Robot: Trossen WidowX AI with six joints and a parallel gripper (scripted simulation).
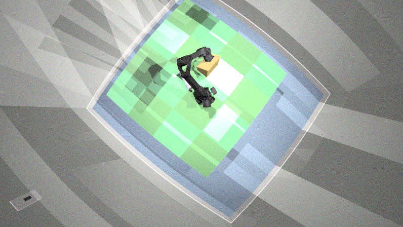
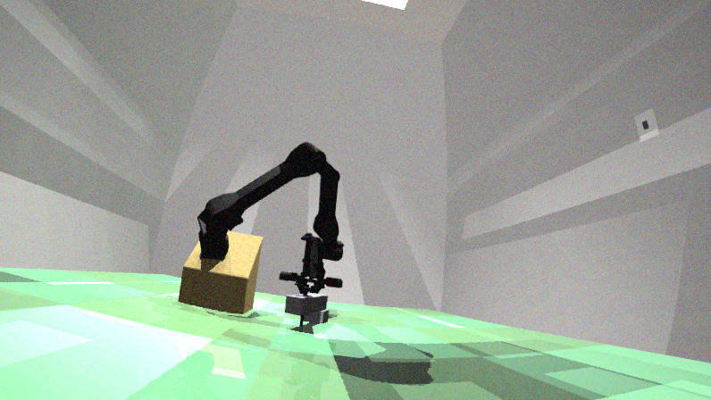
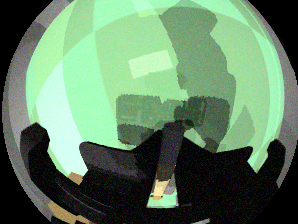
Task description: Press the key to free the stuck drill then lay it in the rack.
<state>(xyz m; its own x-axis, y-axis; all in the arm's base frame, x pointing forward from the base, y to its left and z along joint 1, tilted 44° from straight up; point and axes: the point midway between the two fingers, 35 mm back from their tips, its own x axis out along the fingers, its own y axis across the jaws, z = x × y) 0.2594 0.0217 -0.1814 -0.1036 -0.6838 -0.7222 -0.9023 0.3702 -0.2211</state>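
My gripper tip is now 2 cm past the grey-tan rack, 5 cm to the left of it and 1 cm below it. Also, from my gripper tip: light grey shape: 2 cm behind, 23 cm to the right, 3 cm above; thin dark stem: 4 cm behind, 26 cm to the right, 4 cm above.
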